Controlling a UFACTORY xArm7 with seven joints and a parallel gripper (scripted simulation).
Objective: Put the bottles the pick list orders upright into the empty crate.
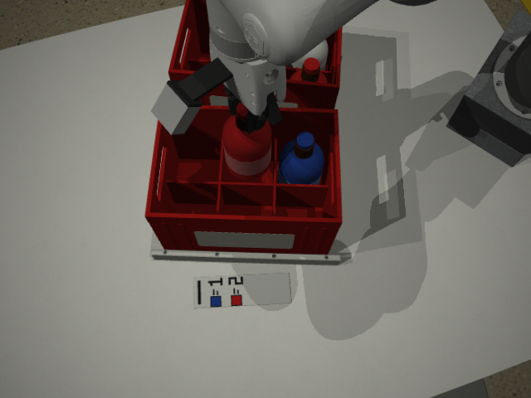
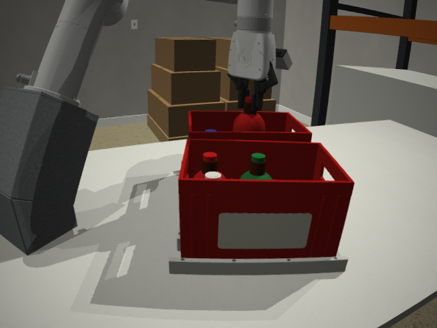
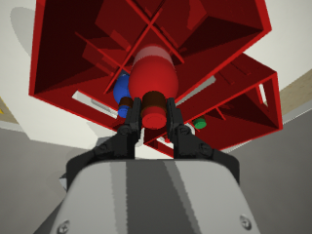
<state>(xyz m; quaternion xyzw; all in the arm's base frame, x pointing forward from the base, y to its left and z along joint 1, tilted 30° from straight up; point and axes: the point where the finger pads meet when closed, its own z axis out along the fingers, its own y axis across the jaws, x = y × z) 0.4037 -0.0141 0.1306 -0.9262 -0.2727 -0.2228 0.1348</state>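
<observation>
Right now the red bottle is 7 cm below my hand. From my hand the other things lie so: green bottle (2 cm behind, 15 cm to the right, 15 cm below); white bottle (11 cm behind, 22 cm to the right, 15 cm below); blue bottle (9 cm behind, 1 cm to the left, 15 cm below).
</observation>
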